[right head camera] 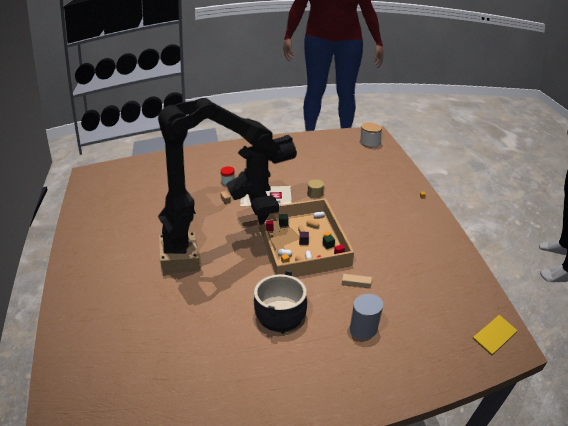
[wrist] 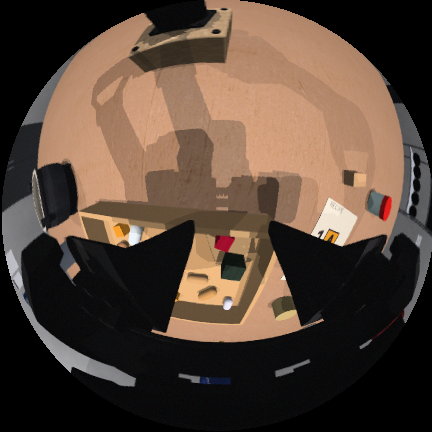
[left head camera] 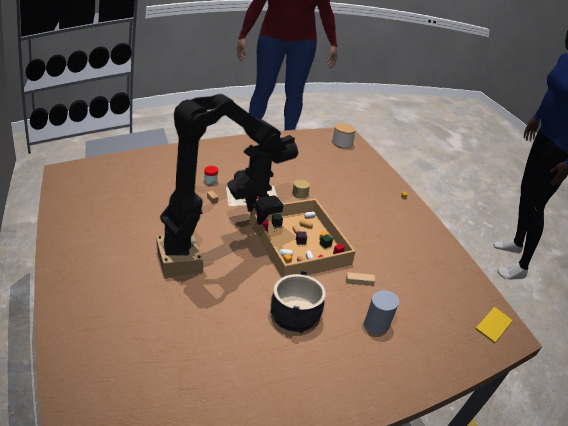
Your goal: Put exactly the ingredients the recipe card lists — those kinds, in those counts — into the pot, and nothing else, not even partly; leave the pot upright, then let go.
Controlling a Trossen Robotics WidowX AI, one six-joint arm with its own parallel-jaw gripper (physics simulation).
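Seen in the pictures: gripper, fingertip midpoint: (right head camera: 258, 217) (wrist: 231, 225) (left head camera: 254, 217); arm's base, link origin: (right head camera: 175, 245) (left head camera: 176, 246).
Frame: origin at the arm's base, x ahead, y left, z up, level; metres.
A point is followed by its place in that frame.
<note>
My gripper (left head camera: 263, 220) @[x 0.228, y 0.103, z -0.001 m] (right head camera: 262, 220) @[x 0.228, y 0.103, z -0.001 m] (wrist: 231, 225) @[x 0.228, y 0.103, z -0.001 m] is open and empty above the tray's rear-left edge, near a red cube (left head camera: 265, 226) @[x 0.259, y 0.097, z -0.029 m] (right head camera: 269, 226) @[x 0.257, y 0.097, z -0.029 m] (wrist: 224, 243) @[x 0.259, y 0.105, z -0.020 m]. A dark green cube (left head camera: 277, 220) @[x 0.296, y 0.113, z -0.023 m] (right head camera: 283, 220) @[x 0.297, y 0.113, z -0.023 m] (wrist: 233, 266) @[x 0.287, y 0.123, z -0.019 m] is beside it in the wooden tray (left head camera: 320, 263) @[x 0.361, y -0.080, z -0.022 m] (right head camera: 320, 264) @[x 0.372, y -0.079, z -0.026 m] (wrist: 145, 210) @[x 0.247, y 0.012, z -0.030 m]. The tray also holds a dark purple cube (left head camera: 301, 237) @[x 0.341, y 0.029, z -0.021 m] (right head camera: 304, 238) @[x 0.345, y 0.027, z -0.023 m], white and tan capsules, orange pieces, and more red and green ones. The black pot (left head camera: 298, 315) @[x 0.242, y -0.284, z 0.015 m] (right head camera: 280, 316) @[x 0.253, y -0.286, z 0.013 m] (wrist: 60, 195) @[x 0.252, y -0.167, z -0.008 m] stands upright; no pieces show inside. The recipe card (right head camera: 246, 201) @[x 0.199, y 0.254, z -0.049 m] (wrist: 336, 217) @[x 0.203, y 0.270, z -0.049 m] is partly hidden; "1" and an orange "A" show partly.
A blue-grey cylinder (left head camera: 381, 313) @[x 0.428, y -0.328, z 0.024 m] (right head camera: 366, 317) @[x 0.437, y -0.332, z 0.029 m] stands right of the pot, with a wooden block (left head camera: 360, 279) @[x 0.453, y -0.145, z -0.036 m] (right head camera: 356, 280) @[x 0.455, y -0.142, z -0.035 m] behind it. An olive cylinder (left head camera: 301, 189) @[x 0.404, y 0.253, z -0.020 m] (right head camera: 315, 189) @[x 0.406, y 0.252, z -0.020 m], a red-lidded jar (left head camera: 211, 176) @[x 0.143, y 0.357, z -0.021 m] (right head camera: 227, 176) @[x 0.143, y 0.354, z -0.017 m] and a small block (left head camera: 212, 197) @[x 0.134, y 0.259, z -0.033 m] (right head camera: 225, 197) @[x 0.136, y 0.257, z -0.031 m] stand beyond the tray.
</note>
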